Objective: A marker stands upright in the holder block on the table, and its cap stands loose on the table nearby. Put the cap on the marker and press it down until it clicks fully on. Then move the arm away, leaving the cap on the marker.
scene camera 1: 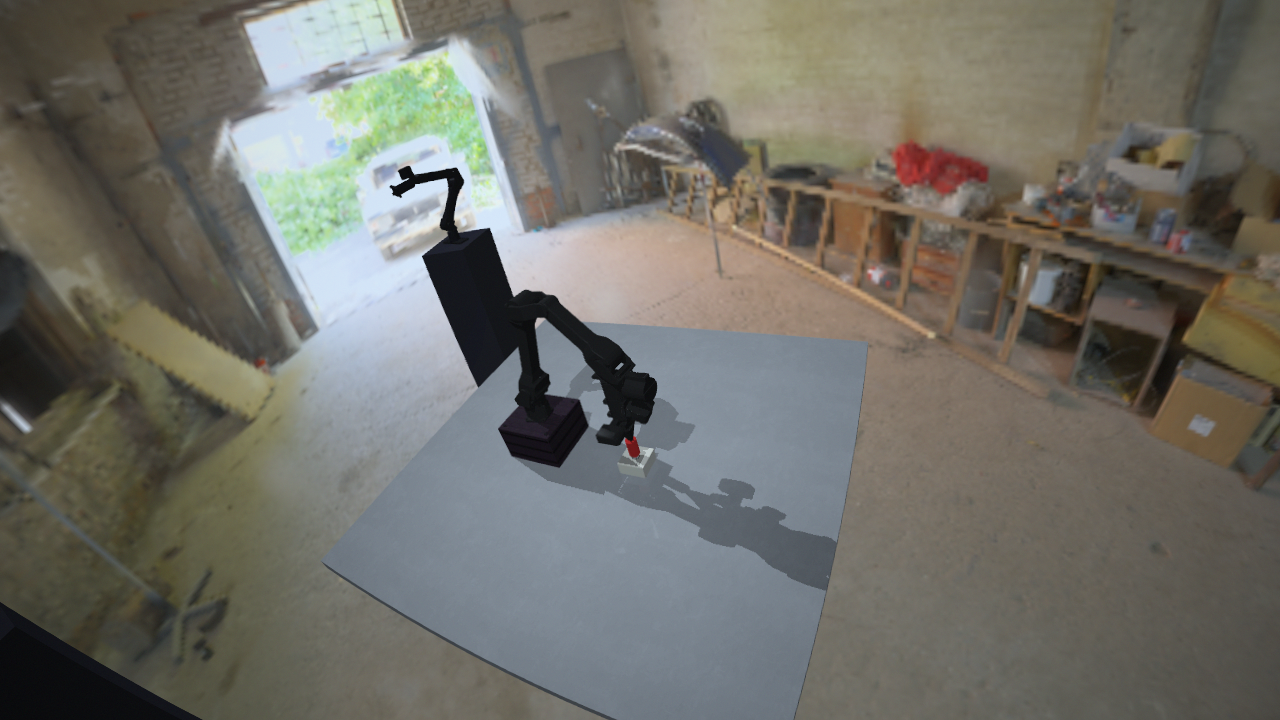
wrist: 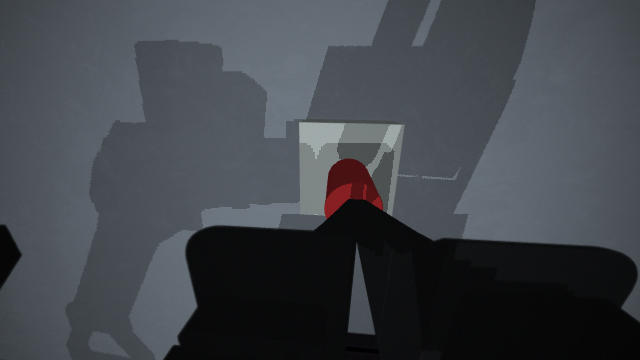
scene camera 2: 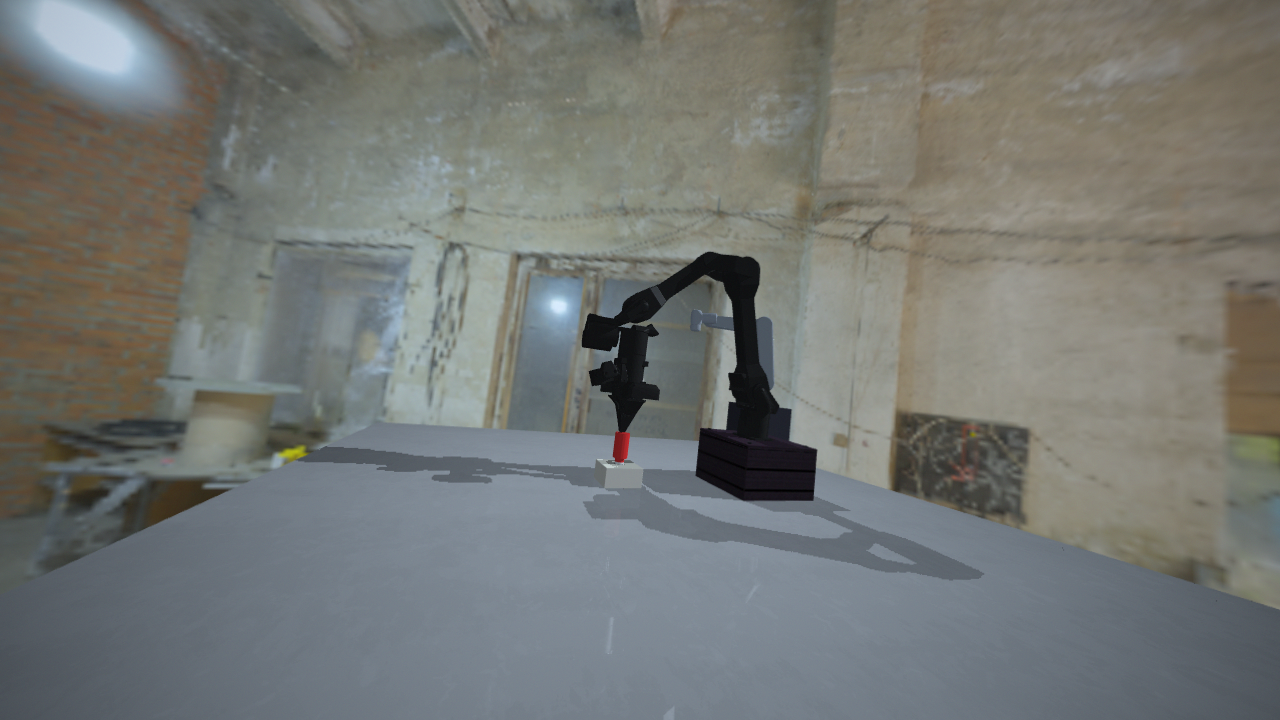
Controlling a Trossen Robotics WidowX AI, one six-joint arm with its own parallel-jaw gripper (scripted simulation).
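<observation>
There's a marker cap (wrist: 347, 179) in the scene. As for the gripper (scene camera 2: 621, 432), it's shut and holding nothing, and you'd also see the gripper (scene camera 1: 630, 439) in another view, plus the gripper (wrist: 355, 208) in the wrist one.
</observation>
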